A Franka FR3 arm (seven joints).
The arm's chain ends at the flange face. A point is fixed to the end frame.
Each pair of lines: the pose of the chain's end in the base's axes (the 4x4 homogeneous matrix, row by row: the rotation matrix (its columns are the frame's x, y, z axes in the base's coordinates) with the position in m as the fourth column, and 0 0 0 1 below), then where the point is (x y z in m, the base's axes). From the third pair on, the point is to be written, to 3 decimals.
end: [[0.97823 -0.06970 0.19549 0.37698], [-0.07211 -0.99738 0.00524 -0.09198], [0.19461 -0.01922 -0.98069 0.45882], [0 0 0 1]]
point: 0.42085 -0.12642 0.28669
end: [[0.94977 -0.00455 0.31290 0.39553], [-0.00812 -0.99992 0.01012 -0.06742], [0.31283 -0.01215 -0.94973 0.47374], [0 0 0 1]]
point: 0.46212 -0.10032 0.30875
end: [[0.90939 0.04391 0.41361 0.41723], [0.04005 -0.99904 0.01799 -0.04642], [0.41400 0.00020 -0.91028 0.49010], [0 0 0 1]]
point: 0.503 -0.077 0.334
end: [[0.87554 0.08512 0.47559 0.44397], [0.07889 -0.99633 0.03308 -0.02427], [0.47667 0.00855 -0.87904 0.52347], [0 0 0 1]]
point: 0.542 -0.052 0.374
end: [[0.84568 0.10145 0.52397 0.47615], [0.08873 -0.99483 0.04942 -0.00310], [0.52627 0.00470 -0.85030 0.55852], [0 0 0 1]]
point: 0.583 -0.028 0.414
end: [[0.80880 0.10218 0.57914 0.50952], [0.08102 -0.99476 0.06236 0.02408], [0.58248 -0.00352 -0.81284 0.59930], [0 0 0 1]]
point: 0.625 0.002 0.462
